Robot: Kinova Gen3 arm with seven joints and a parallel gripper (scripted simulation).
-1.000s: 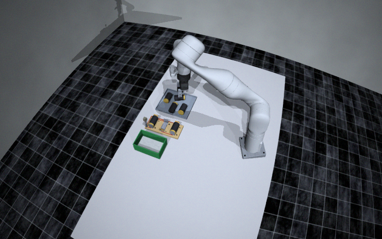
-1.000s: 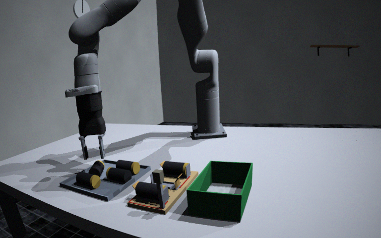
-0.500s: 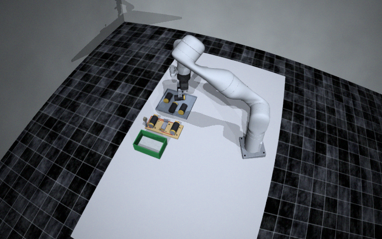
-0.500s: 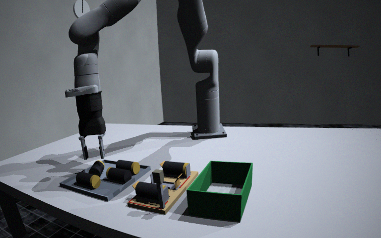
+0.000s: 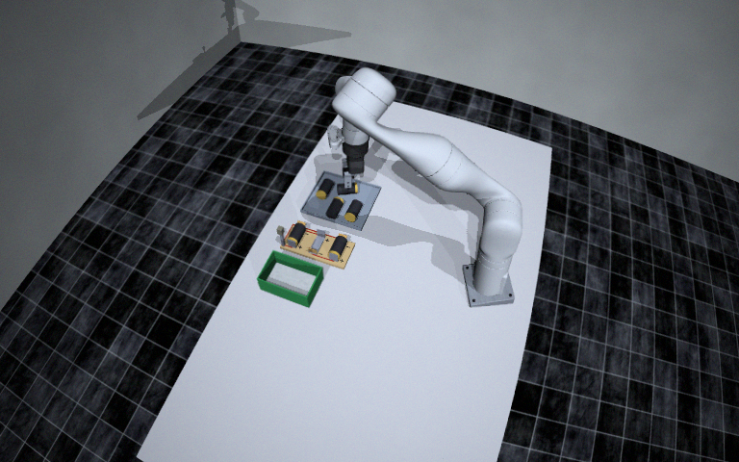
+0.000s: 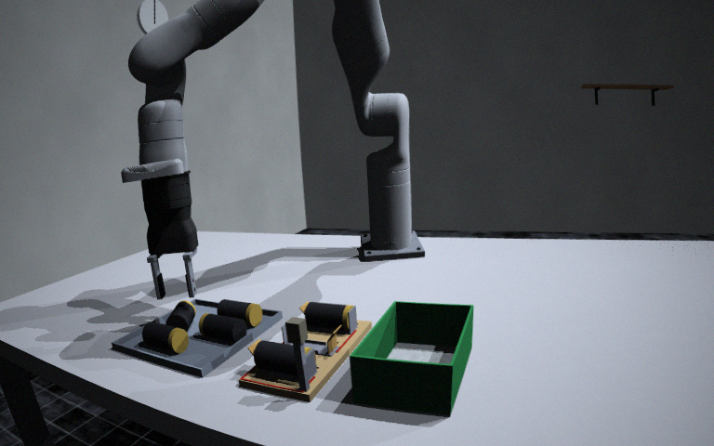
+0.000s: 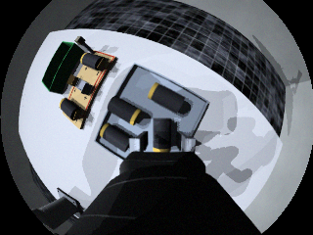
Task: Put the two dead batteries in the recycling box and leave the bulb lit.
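My gripper is now 70 mm above the grey tray and 40 mm to the right of it. Round my hand: green recycling box (370 mm to the left, 60 mm below, 10 mm ahead).
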